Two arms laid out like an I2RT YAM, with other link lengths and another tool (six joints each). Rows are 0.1 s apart.
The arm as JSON. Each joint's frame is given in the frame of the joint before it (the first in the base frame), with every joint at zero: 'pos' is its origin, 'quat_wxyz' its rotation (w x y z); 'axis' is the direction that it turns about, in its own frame. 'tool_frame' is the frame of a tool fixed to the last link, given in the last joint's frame.
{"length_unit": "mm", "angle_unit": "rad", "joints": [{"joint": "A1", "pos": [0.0, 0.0, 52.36], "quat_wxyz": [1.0, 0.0, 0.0, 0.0], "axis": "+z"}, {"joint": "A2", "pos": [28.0, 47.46, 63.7], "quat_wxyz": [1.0, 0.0, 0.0, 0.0], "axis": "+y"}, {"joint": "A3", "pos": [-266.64, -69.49, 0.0], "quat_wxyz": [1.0, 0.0, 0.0, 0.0], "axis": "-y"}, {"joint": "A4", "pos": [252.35, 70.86, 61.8], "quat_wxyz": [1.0, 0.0, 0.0, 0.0], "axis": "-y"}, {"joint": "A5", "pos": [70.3, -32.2, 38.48], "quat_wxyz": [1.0, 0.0, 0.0, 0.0], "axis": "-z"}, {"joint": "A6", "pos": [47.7, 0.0, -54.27], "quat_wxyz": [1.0, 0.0, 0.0, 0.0], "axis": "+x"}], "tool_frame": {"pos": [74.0, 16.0, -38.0], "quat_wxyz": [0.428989, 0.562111, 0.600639, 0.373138]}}
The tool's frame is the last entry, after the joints.
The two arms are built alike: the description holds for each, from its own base.
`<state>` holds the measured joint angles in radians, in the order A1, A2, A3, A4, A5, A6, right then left.
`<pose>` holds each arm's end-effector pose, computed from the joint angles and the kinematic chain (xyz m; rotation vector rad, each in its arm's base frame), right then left.
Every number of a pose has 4 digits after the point. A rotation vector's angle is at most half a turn.
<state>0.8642 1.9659 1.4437 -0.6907 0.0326 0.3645 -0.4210 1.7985 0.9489 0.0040 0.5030 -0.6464</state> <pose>0.2317 0.3348 0.0932 -1.4355 -2.7261 -0.0332 0.3202 -0.1991 0.0614 1.7814 1.7343 -0.7525</pose>
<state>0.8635 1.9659 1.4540 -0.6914 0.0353 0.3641 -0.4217 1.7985 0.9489 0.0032 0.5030 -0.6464</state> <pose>0.2339 0.3364 0.0960 -1.4389 -2.7294 -0.0468 0.3199 -0.1993 0.0613 1.7822 1.7344 -0.7533</pose>
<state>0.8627 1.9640 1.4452 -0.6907 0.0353 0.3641 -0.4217 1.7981 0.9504 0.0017 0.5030 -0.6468</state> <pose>0.2327 0.3345 0.0943 -1.4397 -2.7276 -0.0375 0.3201 -0.1994 0.0618 1.7818 1.7344 -0.7533</pose>
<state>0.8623 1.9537 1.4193 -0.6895 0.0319 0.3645 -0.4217 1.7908 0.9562 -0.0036 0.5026 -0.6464</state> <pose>0.2283 0.3298 0.0912 -1.4368 -2.7221 -0.0169 0.3214 -0.1999 0.0655 1.7806 1.7276 -0.7478</pose>
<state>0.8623 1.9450 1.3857 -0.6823 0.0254 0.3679 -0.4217 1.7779 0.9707 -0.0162 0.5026 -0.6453</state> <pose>0.2227 0.3246 0.0857 -1.4339 -2.7113 0.0069 0.3241 -0.2011 0.0733 1.7786 1.7141 -0.7378</pose>
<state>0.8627 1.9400 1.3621 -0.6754 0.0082 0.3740 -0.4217 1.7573 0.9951 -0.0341 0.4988 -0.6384</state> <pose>0.2175 0.3223 0.0819 -1.4246 -2.6931 0.0180 0.3292 -0.2027 0.0862 1.7786 1.6888 -0.7123</pose>
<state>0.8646 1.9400 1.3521 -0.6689 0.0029 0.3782 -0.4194 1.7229 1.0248 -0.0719 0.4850 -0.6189</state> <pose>0.2154 0.3221 0.0795 -1.4220 -2.6866 0.0210 0.3341 -0.2016 0.1036 1.7851 1.6650 -0.6670</pose>
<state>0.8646 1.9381 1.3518 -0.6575 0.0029 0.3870 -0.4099 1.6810 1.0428 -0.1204 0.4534 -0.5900</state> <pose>0.2168 0.3241 0.0804 -1.4324 -2.6813 0.0001 0.3366 -0.1940 0.1183 1.7920 1.6672 -0.6024</pose>
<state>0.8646 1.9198 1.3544 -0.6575 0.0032 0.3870 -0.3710 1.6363 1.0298 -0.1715 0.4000 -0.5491</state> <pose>0.2176 0.3251 0.0877 -1.4333 -2.6860 -0.0309 0.3377 -0.1705 0.1225 1.7855 1.7276 -0.5134</pose>
